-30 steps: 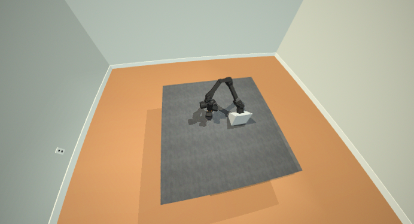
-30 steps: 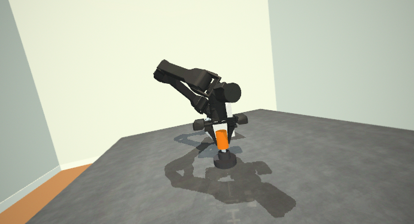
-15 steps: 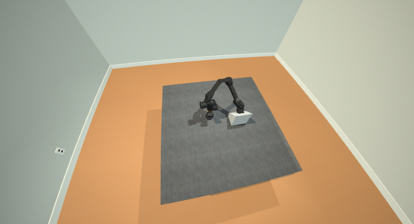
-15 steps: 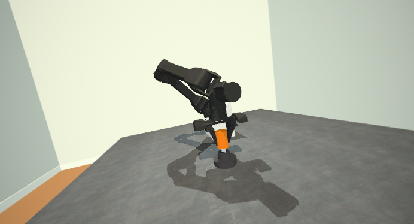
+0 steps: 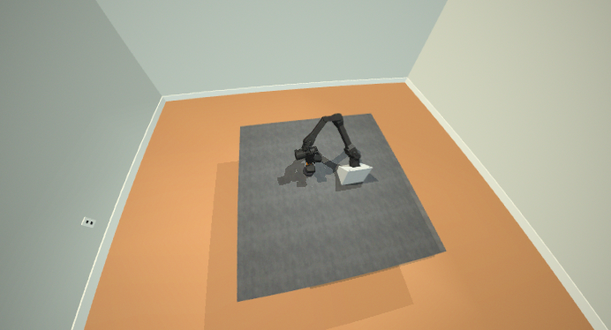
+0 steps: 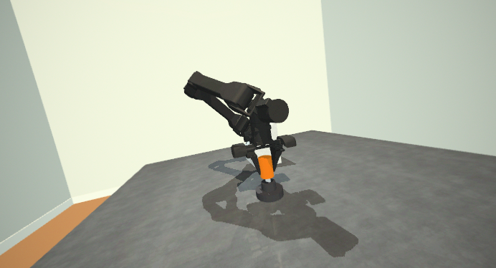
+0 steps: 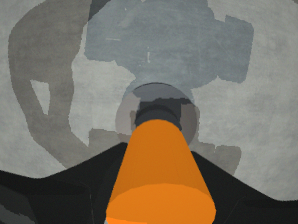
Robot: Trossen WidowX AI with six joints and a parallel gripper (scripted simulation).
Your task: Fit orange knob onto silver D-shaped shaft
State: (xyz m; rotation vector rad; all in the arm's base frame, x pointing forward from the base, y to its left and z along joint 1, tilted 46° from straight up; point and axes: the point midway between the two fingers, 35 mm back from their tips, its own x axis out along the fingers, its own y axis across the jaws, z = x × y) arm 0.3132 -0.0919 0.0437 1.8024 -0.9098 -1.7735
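Right now my gripper tip is 30 mm below the orange knob. Round my gripper tip: round pedestal: 40 mm below.
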